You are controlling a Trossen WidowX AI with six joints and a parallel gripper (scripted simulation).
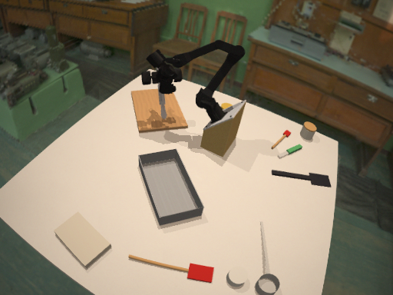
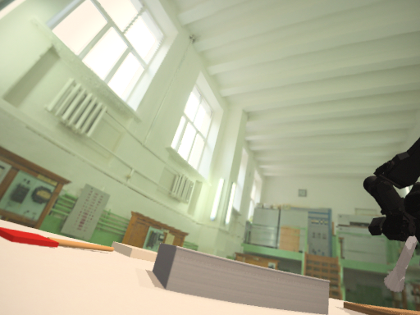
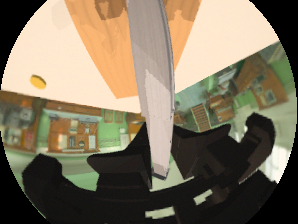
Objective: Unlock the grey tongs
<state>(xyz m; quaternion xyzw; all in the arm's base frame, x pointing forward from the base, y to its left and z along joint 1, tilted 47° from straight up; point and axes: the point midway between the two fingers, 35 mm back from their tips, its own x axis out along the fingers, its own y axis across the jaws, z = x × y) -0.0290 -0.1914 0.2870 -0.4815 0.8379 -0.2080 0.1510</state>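
My gripper tip is 17 cm above the wooden board and 1 cm past it. From my gripper tip the other things lie so: small red tool (64 cm to the left, 23 cm behind, 18 cm below); green-handled tool (70 cm to the left, 17 cm below, 13 cm behind); grey roasting tin (39 cm ahead, 34 cm to the left, 15 cm below).
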